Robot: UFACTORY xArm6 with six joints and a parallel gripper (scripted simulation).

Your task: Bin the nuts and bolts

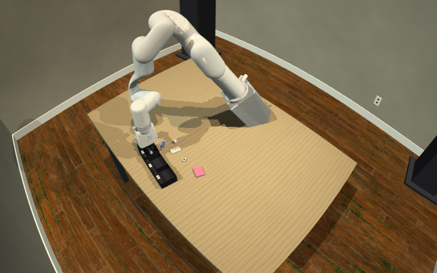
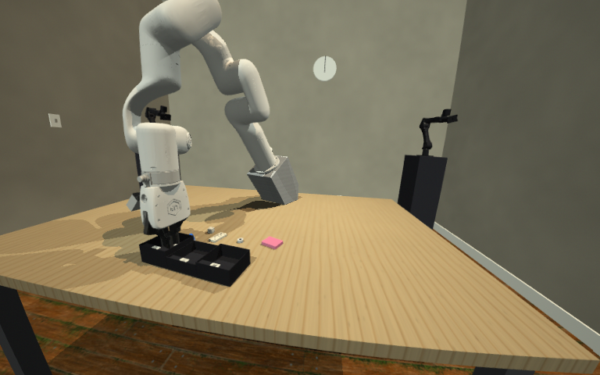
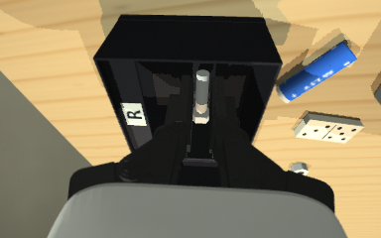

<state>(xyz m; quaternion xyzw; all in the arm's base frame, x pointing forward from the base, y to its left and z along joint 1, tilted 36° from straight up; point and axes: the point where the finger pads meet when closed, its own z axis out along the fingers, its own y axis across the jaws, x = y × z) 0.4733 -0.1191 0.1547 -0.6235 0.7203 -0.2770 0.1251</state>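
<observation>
My gripper is now 1 cm to the right of the white bolt and 2 cm above it. Round my hand: white domino: 10 cm behind, 8 cm to the left, 4 cm below; then black bin marked R: 3 cm ahead, 8 cm to the left, 2 cm below; then blue battery: 7 cm behind, 1 cm to the left, 3 cm below.
</observation>
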